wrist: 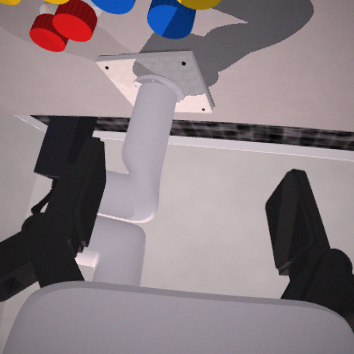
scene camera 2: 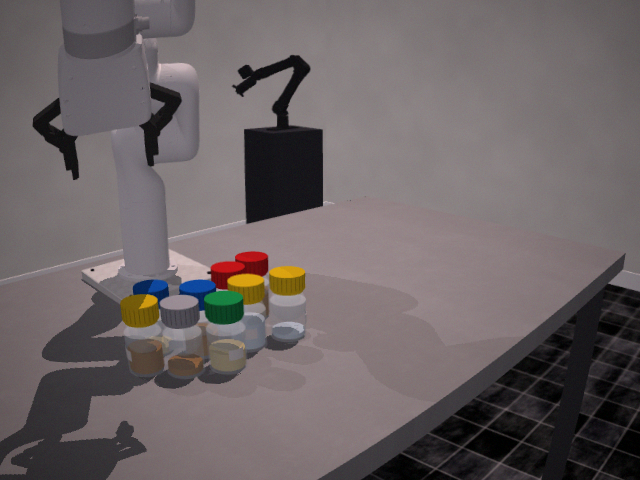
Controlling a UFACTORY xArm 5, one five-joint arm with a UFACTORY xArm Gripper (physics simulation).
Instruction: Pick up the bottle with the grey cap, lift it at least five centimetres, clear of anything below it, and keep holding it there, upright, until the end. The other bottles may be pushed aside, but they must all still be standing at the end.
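Places are measured from the arm's base along level axes (x right, y ahead, z up), in metres.
Where they show: gripper, between the fingertips: (wrist: 193, 173) (scene camera 2: 112, 165); arm's base, origin of its link: (wrist: 158, 90) (scene camera 2: 147, 271).
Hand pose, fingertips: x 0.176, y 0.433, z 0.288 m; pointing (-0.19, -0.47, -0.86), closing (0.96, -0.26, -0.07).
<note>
Each offset is from my fingertips to the centre of the thing. "spot": to the spot under its first point. Level surfaces: height alone.
The bottle with the grey cap @(dx -0.088, dy -0.038, dz -0.254 m) (scene camera 2: 179, 311) stands upright in the front row of the cluster, holding some brown content. It does not show in the wrist view. A yellow-capped bottle @(dx -0.040, dy -0.071, dz -0.254 m) (scene camera 2: 139, 311) stands close on its left and a green-capped bottle @(dx -0.148, dy -0.019, dz -0.254 m) (scene camera 2: 223, 307) close on its right. Two blue-capped bottles @(dx -0.076, dy -0.120, dz -0.254 m) (scene camera 2: 150, 289) @(spot: dx -0.126, dy -0.057, dz -0.201 m) (scene camera 2: 197, 292) (wrist: 171, 20) stand behind. Two more yellow-capped bottles @(dx -0.207, dy -0.063, dz -0.254 m) (scene camera 2: 246, 289) @(dx -0.277, dy -0.059, dz -0.254 m) (scene camera 2: 287, 281) and two red-capped bottles @(dx -0.213, dy -0.133, dz -0.254 m) (scene camera 2: 227, 274) @(dx -0.270, dy -0.158, dz -0.254 m) (scene camera 2: 251, 263) (wrist: 75, 20) stand further right and back, all upright. My gripper (scene camera 2: 112, 171) (wrist: 193, 173) is wide open and empty, high above the bottles.
The bottles stand on a grey table @(dz -0.306 m) (scene camera 2: 465, 268). The arm's white base plate (scene camera 2: 103, 281) (wrist: 117, 75) is behind them. A black pedestal (scene camera 2: 283, 175) (wrist: 65, 145) with a small black arm (scene camera 2: 297, 69) stands beyond the table. The table's edge (scene camera 2: 465, 390) runs along the right.
</note>
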